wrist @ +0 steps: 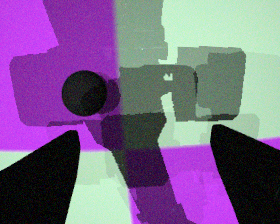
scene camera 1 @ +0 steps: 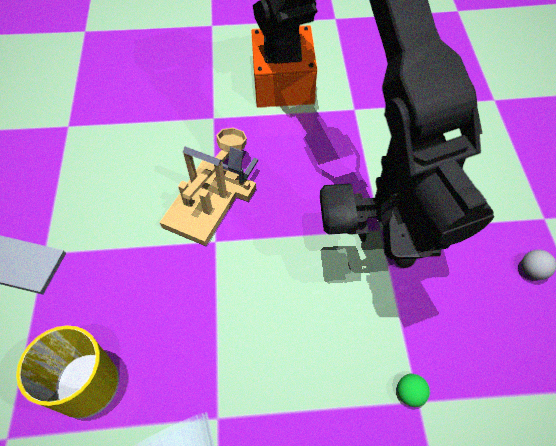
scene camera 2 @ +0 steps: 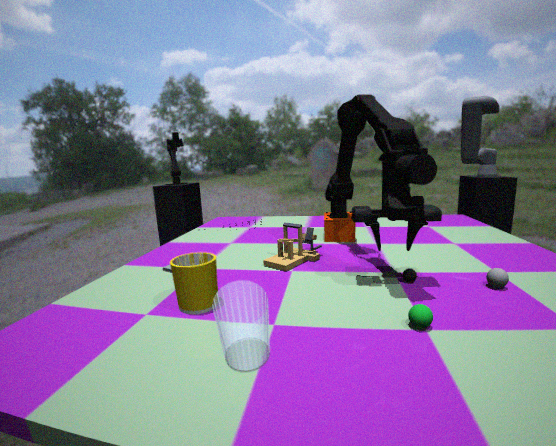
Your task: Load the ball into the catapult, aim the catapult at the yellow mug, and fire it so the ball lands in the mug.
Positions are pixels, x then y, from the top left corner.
Labels:
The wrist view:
my gripper: 145,137
black ball: 84,93
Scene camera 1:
my gripper: 385,237
wooden catapult: 203,201
green ball: 413,389
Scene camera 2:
my gripper: 393,250
wooden catapult: 291,257
yellow mug: 195,275
clear glass: 240,308

